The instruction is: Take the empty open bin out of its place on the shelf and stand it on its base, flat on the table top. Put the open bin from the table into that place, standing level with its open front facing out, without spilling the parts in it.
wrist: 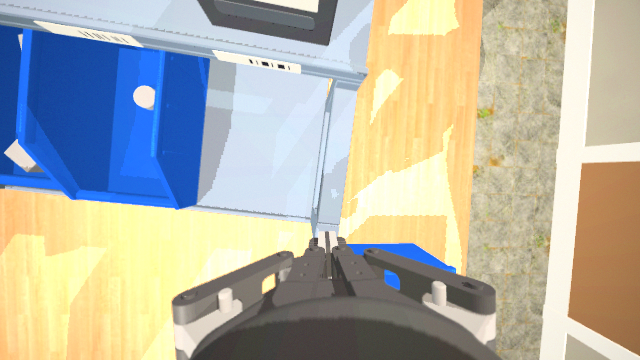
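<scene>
My gripper is shut with nothing between its fingers. Its tips overlap the lower end of the shelf's right front post; whether they touch it I cannot tell. The shelf has a bare place at the right of its lower level, beside a blue bin. A blue open bin stands on the table right of the shelf's corner, mostly hidden behind my gripper, so its inside hardly shows. The bin with parts from the table does not show in this view.
A blue bin with a white round part stands on the shelf. Left of it is another bin, partly cut off, with a white block. A dark tray lies on the upper level. The table ends at the right, above stone floor.
</scene>
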